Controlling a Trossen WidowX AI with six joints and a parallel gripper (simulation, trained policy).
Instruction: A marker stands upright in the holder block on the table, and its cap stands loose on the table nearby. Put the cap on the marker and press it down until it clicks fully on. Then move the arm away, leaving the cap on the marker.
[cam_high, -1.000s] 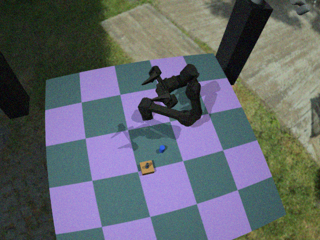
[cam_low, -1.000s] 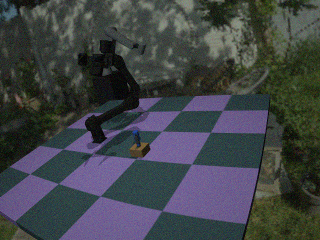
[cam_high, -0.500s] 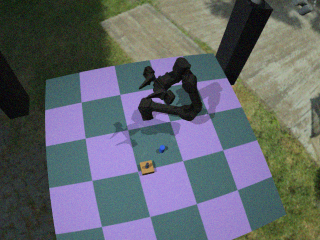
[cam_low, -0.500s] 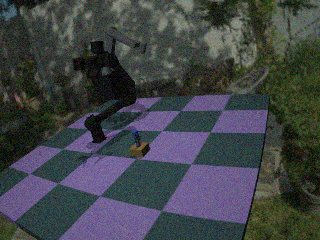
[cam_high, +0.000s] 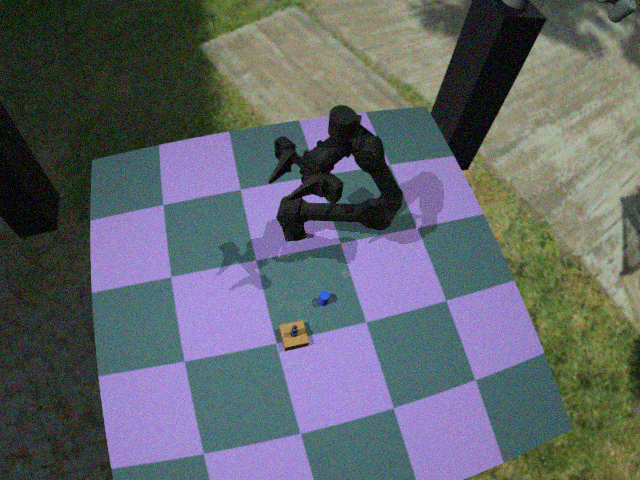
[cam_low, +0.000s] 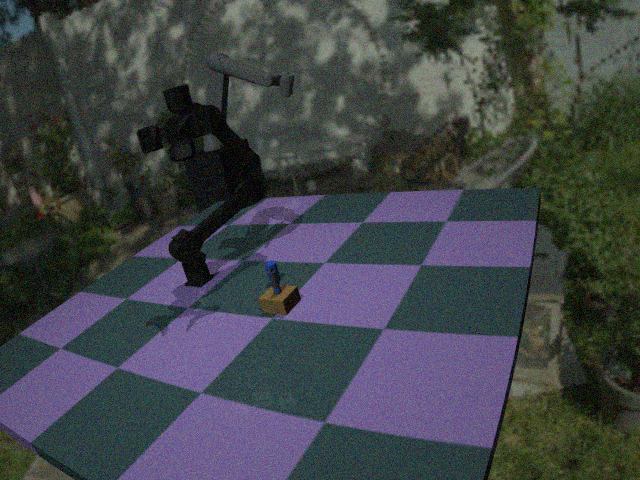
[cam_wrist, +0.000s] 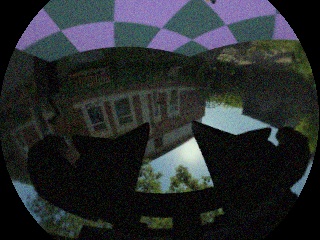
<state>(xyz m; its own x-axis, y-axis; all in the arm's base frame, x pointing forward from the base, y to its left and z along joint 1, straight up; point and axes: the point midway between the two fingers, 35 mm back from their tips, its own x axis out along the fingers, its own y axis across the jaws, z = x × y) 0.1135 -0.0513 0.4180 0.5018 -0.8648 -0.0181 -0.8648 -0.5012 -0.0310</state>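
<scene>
Now: gripper tip 340 mm above the dark marker and 200 mm short of it. The rest, counted from my gripper tip: blue cap (390 mm below, 110 mm to the left, 110 mm ahead); orange holder block (400 mm below, 200 mm ahead).
</scene>
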